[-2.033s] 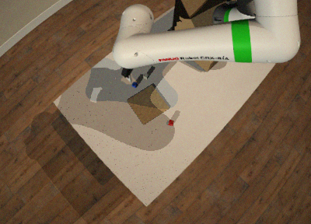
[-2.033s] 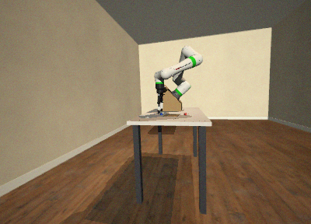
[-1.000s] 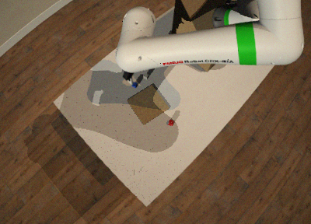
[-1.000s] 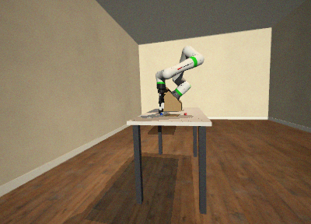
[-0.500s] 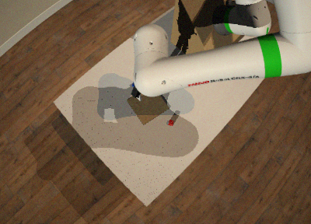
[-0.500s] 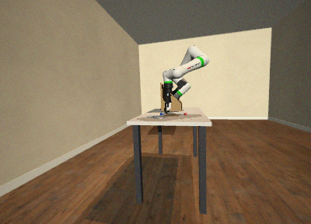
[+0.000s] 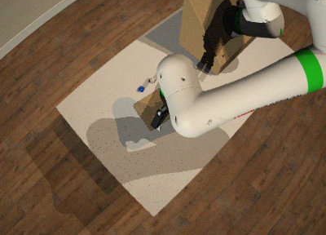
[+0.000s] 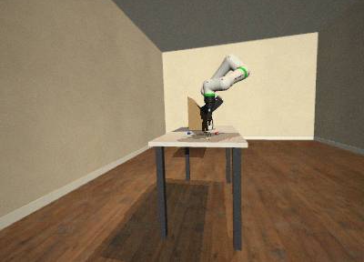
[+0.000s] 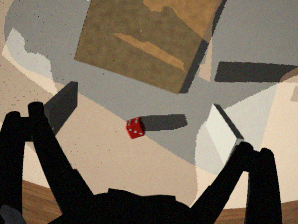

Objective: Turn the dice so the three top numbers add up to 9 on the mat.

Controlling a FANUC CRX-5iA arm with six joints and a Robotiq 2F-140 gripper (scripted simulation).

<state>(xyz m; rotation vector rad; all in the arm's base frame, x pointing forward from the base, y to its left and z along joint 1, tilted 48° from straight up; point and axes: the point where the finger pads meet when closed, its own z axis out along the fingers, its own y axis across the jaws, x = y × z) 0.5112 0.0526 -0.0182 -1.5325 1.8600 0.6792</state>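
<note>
My gripper is now 50 mm to the right of the red die, 50 mm above it and 10 mm short of it. From my hand the other things lie so: white die: 170 mm to the right, 100 mm behind, 50 mm below; then mat: 80 mm to the right, 60 mm below; then blue die: 190 mm to the right, 50 mm below, 30 mm behind.
</note>
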